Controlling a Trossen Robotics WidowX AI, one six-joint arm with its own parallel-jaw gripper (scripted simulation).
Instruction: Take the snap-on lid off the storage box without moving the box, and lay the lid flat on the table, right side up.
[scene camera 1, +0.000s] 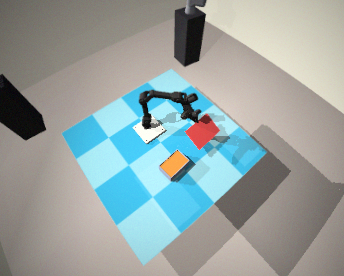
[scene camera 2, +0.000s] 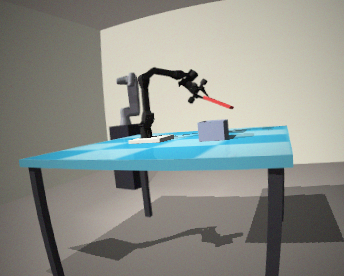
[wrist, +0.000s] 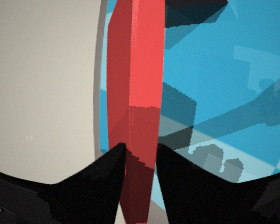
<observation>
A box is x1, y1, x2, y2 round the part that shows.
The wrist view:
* gripper: [0, 143, 279, 223]
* red lid: [106, 0, 164, 223], held by the gripper
</observation>
